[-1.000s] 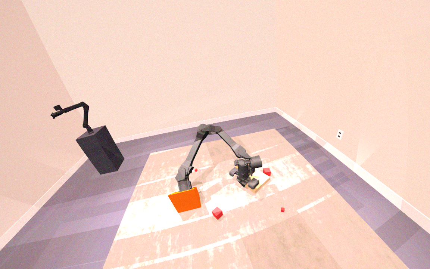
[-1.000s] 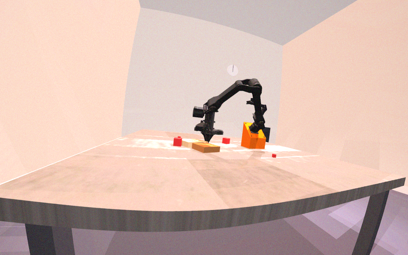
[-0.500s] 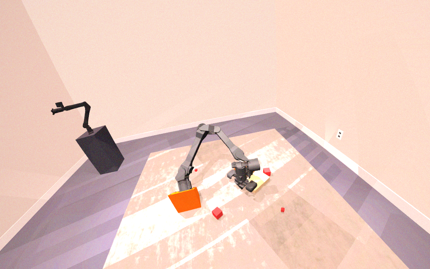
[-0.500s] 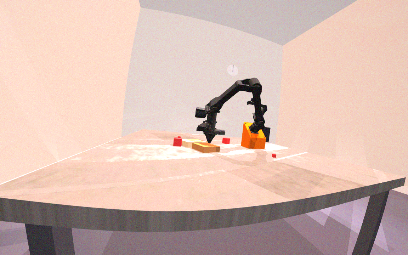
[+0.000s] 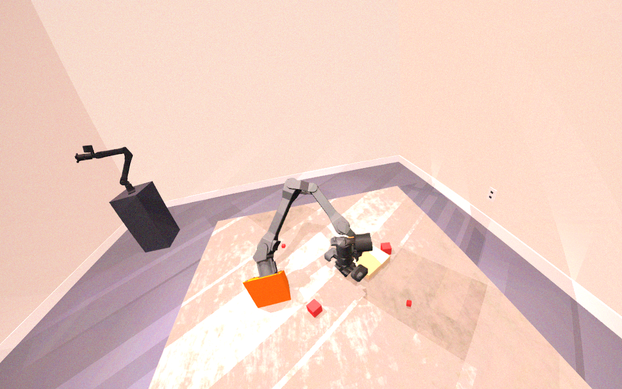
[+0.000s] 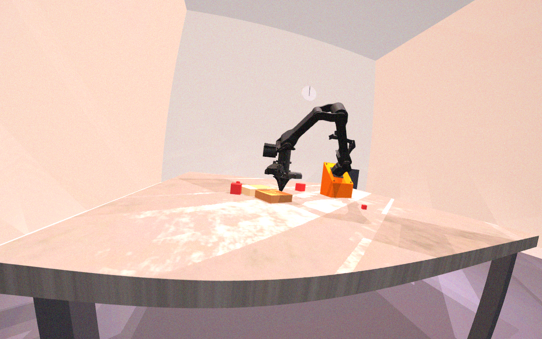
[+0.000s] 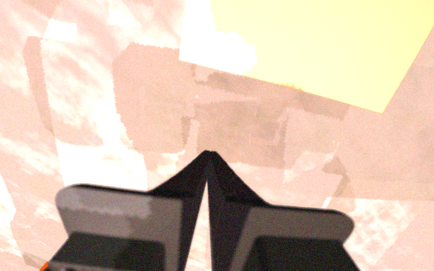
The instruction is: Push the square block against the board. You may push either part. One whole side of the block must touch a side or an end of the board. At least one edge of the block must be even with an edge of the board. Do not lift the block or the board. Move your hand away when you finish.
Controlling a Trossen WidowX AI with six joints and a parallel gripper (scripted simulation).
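Right now the orange square block is 150 mm to the left of my gripper tip, 90 mm ahead of it and 10 mm above it. Round my gripper tip: pale yellow flat piece 130 mm ahead, 30 mm to the left, 10 mm above.
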